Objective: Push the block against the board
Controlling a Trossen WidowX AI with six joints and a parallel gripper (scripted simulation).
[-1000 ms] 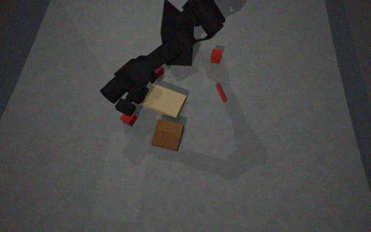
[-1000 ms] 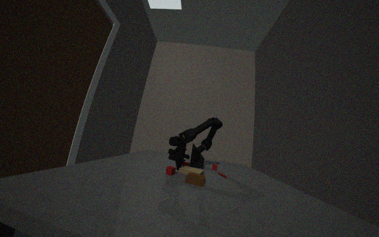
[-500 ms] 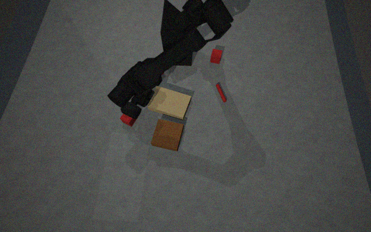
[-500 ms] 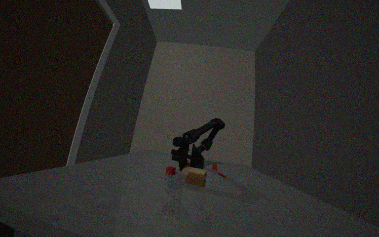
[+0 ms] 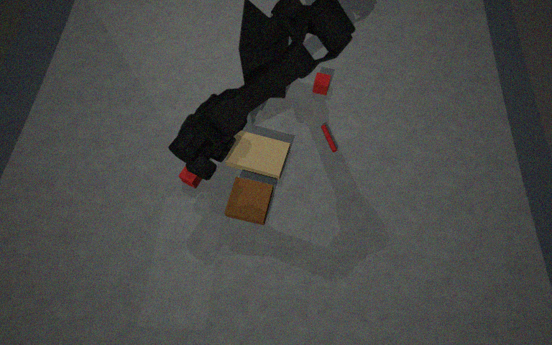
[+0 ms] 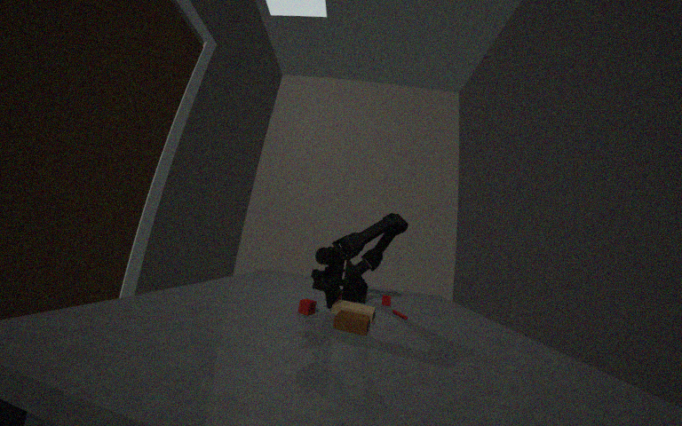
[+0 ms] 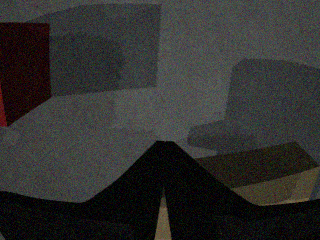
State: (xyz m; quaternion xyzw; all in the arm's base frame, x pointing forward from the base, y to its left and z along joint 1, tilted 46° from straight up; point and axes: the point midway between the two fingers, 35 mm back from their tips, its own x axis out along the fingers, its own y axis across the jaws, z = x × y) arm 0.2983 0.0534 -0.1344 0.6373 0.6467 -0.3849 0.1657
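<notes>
My gripper tip is 3 cm past the tan board and 9 cm to the right of it. Round my gripper tip: thin red stick: 11 cm behind, 27 cm to the left; brown square block: 10 cm ahead, 10 cm to the left.
</notes>
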